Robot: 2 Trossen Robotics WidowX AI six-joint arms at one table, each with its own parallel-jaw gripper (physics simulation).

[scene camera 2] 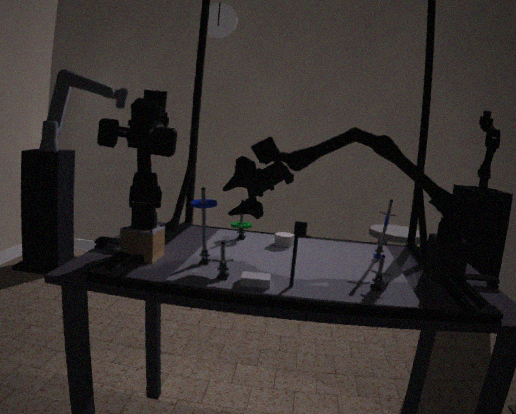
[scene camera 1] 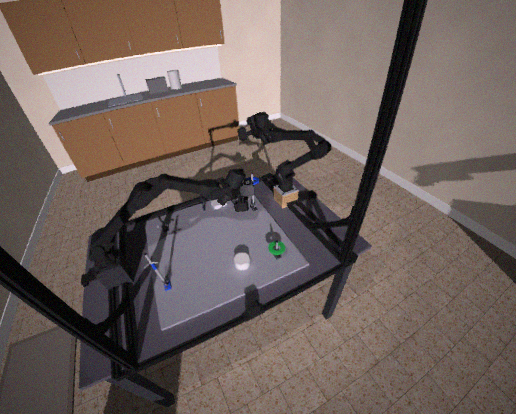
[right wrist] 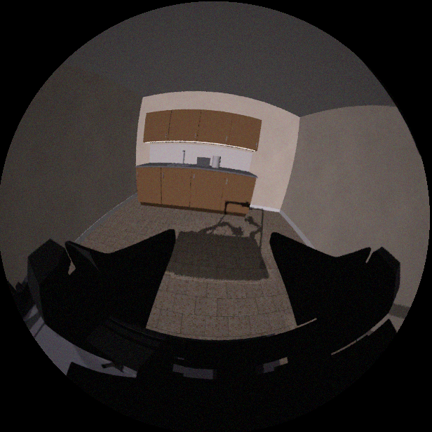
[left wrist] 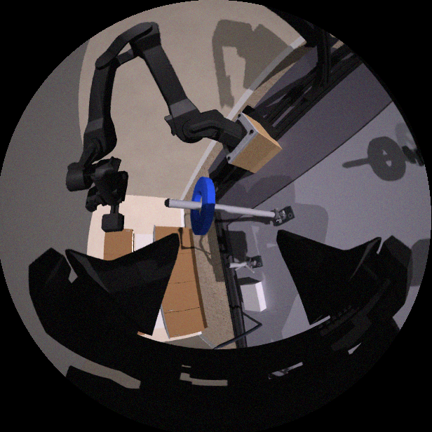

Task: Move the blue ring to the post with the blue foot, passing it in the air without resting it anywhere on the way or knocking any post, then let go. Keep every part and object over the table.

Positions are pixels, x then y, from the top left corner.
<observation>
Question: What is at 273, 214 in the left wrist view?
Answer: A tall grey post.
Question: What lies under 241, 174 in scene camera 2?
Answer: My left gripper.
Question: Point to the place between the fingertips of my right gripper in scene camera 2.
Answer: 120, 142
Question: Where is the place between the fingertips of my right gripper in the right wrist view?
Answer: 224, 236
</observation>
